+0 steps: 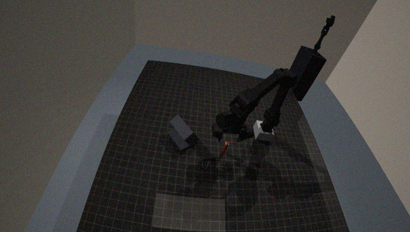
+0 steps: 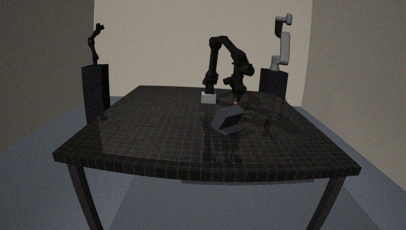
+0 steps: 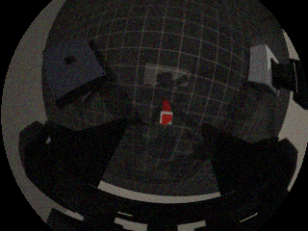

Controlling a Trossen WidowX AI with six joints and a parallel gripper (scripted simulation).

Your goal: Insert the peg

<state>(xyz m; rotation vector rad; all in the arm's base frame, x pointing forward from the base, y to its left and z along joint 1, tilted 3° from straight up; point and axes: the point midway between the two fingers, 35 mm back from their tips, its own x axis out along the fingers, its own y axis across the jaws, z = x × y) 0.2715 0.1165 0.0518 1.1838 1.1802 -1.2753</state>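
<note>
My gripper tip is 40 mm above the peg. Also, from my gripper tip: sloped panel: 200 mm ahead, 90 mm to the right, 40 mm below.
</note>
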